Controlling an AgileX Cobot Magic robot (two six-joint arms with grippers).
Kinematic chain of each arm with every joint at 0, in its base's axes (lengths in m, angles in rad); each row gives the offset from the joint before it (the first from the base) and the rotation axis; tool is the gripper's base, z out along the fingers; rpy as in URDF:
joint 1: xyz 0 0 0.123 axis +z
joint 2: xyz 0 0 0 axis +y
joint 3: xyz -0.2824 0 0.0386 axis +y
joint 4: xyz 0.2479 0 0.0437 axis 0.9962 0 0.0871
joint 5: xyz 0 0 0 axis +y
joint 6: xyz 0.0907 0 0.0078 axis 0.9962 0 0.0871
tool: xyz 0 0 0 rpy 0 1.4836 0
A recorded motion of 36 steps. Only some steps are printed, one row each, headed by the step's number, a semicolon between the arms.
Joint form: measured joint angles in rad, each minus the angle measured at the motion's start. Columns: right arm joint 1, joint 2, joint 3, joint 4, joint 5, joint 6; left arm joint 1, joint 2, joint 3, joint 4, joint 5, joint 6.
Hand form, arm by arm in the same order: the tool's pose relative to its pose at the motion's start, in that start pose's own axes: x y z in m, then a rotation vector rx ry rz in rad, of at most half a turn. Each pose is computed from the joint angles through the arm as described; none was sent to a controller.
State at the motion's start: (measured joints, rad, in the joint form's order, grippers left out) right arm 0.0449 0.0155 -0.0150 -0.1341 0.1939 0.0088; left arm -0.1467 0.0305 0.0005 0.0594 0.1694 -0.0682
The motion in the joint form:
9: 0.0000 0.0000 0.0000 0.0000 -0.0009 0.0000; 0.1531 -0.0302 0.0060 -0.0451 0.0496 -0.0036
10: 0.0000 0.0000 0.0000 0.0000 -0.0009 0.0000; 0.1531 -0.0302 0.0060 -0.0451 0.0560 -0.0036
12: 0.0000 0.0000 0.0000 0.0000 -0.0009 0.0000; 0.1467 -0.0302 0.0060 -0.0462 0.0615 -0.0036
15: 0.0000 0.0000 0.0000 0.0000 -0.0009 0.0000; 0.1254 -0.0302 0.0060 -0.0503 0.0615 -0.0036
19: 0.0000 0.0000 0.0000 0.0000 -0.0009 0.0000; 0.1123 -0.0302 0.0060 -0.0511 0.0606 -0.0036
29: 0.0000 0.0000 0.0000 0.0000 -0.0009 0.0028; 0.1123 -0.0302 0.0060 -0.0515 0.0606 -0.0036
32: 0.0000 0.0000 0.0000 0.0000 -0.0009 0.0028; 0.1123 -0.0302 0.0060 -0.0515 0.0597 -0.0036
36: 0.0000 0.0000 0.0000 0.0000 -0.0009 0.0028; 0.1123 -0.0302 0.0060 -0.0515 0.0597 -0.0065
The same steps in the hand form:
9: -0.0001 0.0000 0.0000 0.0000 -0.0009 0.0000; 0.0051 0.0080 -0.0026 -0.1458 0.0208 -0.0671
10: -0.0001 0.0000 0.0000 0.0000 -0.0009 0.0000; 0.0056 0.0080 -0.0026 -0.1461 0.0272 -0.0676
12: -0.0001 0.0000 0.0000 0.0000 -0.0009 0.0000; 0.0061 0.0076 -0.0026 -0.1397 0.0329 -0.0682
15: -0.0001 0.0000 0.0000 0.0000 -0.0009 0.0000; 0.0061 0.0063 -0.0024 -0.1177 0.0334 -0.0695
19: -0.0001 0.0000 0.0000 0.0000 -0.0009 0.0000; 0.0061 0.0056 -0.0023 -0.1045 0.0329 -0.0685
29: -0.0001 0.0000 0.0000 0.0000 -0.0009 0.0028; 0.0061 0.0056 -0.0023 -0.1044 0.0329 -0.0689
32: -0.0001 0.0000 0.0000 0.0000 -0.0009 0.0028; 0.0060 0.0056 -0.0023 -0.1044 0.0320 -0.0688
36: -0.0001 0.0000 0.0000 0.0000 -0.0009 0.0028; 0.0060 0.0056 -0.0023 -0.1045 0.0319 -0.0717

